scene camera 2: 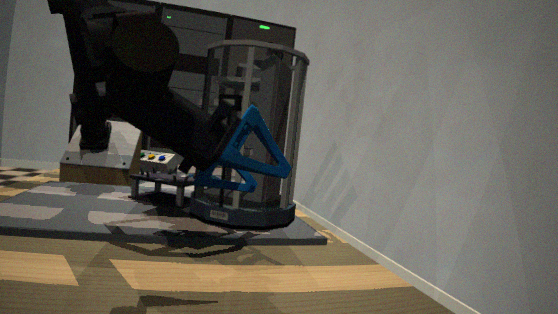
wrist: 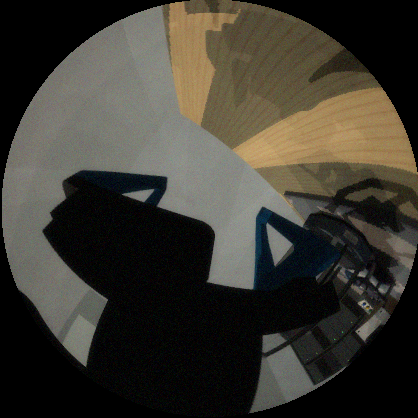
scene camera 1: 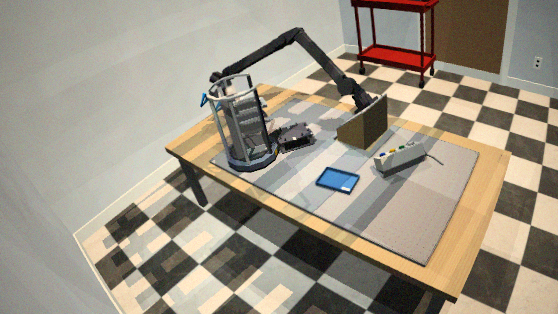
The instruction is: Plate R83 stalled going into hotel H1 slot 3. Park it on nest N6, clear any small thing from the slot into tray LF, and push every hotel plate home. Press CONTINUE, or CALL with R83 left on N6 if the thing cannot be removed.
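Frame: origin at the arm's base, x ahead, y left, z up, level; metres.
Where they show: gripper, fingertip midpoint: (scene camera 2: 270,181) (wrist: 213,196) (scene camera 1: 206,110); arm's base, link origin: (scene camera 2: 96,136) (scene camera 1: 367,106).
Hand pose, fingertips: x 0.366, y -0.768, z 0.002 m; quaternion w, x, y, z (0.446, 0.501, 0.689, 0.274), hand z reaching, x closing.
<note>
Each offset is from my fingertips to the top centre of the thing. Level surfaces: height alone.
The hotel (scene camera 1: 252,162) (scene camera 2: 245,216) (wrist: 340,235) is a tall round rack with grey posts and a dark blue base. Pale shelves or plates show inside it; R83, slot 3 and any small thing in it cannot be told apart. My gripper (scene camera 2: 272,181) (wrist: 213,196) is open and empty, with blue triangular fingers, on the wall side of the hotel, partly hidden behind its top in the first scene view. A dark raised stand (scene camera 1: 296,137) (scene camera 2: 162,177), apparently nest N6, stands beside the hotel. A shallow blue tray @(0.019 m ahead, 0.831 m left, 0.120 m down) (scene camera 1: 337,180) lies on the mat. The button box @(0.201 m back, 1.014 m left, 0.054 m down) (scene camera 1: 400,159) (scene camera 2: 159,159) has coloured buttons.
The arm's wedge-shaped base block (scene camera 1: 362,125) (scene camera 2: 100,172) stands behind the blue tray. The arm arches high over the table @(0.150 m down) (scene camera 1: 482,245) to the hotel. The wall is close behind the gripper. A red cart (scene camera 1: 395,56) stands on the floor beyond.
</note>
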